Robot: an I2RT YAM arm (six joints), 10 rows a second.
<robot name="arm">
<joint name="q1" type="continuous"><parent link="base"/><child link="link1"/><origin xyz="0 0 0.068"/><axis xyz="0 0 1"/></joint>
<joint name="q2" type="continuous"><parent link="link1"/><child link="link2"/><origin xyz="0.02 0.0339 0.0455"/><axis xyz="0 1 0"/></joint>
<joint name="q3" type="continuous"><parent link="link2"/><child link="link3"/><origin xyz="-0.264 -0.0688 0"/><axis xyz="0 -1 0"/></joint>
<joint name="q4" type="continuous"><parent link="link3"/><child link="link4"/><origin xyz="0.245 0.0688 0.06"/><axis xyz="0 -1 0"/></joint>
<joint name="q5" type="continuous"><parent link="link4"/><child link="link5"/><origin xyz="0.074 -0.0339 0.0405"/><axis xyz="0 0 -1"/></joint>
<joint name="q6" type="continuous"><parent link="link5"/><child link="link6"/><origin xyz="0.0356 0 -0.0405"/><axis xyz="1 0 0"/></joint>
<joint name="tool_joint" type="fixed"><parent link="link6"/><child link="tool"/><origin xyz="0 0 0" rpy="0 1.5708 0"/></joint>
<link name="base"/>
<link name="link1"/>
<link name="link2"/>
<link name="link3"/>
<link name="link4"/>
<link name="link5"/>
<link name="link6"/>
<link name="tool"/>
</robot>
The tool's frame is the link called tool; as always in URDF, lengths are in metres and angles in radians. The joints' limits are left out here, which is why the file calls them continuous.
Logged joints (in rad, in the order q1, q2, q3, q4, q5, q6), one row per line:
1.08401 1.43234 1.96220 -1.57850 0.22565 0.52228
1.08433 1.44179 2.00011 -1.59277 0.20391 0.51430
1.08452 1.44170 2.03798 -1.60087 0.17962 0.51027
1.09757 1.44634 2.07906 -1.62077 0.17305 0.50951
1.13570 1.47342 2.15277 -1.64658 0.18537 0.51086
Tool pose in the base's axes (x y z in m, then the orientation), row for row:
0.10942 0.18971 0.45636 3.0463 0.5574 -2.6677
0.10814 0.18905 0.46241 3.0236 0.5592 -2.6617
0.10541 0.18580 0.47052 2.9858 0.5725 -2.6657
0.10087 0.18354 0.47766 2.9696 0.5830 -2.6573
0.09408 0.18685 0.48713 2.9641 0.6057 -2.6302
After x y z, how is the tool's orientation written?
As angles about the fixed x, y, z axes (roll, pitch, yaw), in radians.
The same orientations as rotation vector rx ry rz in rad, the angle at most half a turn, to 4 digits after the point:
-0.6463 2.5249 0.2958
-0.6625 2.5216 0.3274
-0.6698 2.5088 0.3770
-0.6853 2.4956 0.4027
-0.7184 2.4658 0.4239

